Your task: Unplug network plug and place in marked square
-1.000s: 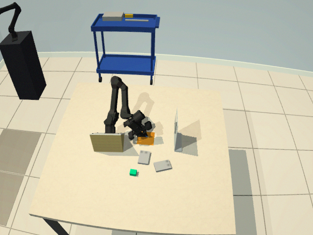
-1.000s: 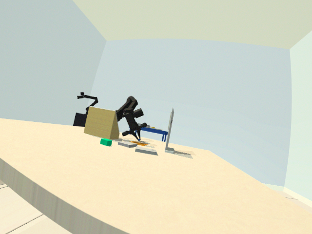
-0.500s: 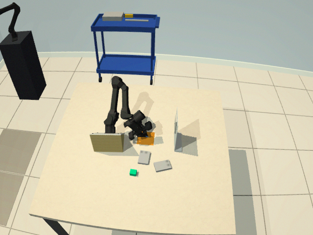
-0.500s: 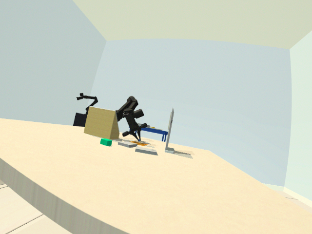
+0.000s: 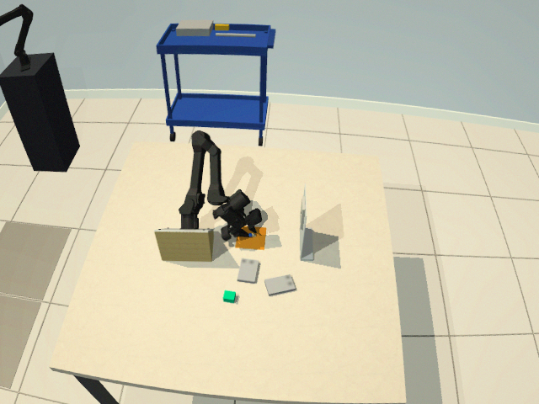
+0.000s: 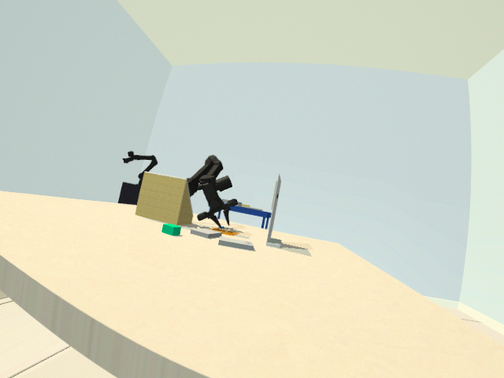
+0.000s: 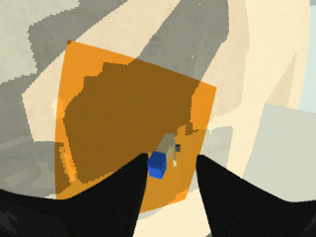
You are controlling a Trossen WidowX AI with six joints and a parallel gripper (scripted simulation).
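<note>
My gripper tip is now 10 mm above the blue network plug. The rest, counted from my gripper tip: green cube (310 mm to the right, 70 mm behind, 10 mm below); upright grey panel (210 mm ahead, 100 mm above, 20 mm to the right); orange marked square (20 mm below, 10 mm behind).
</note>
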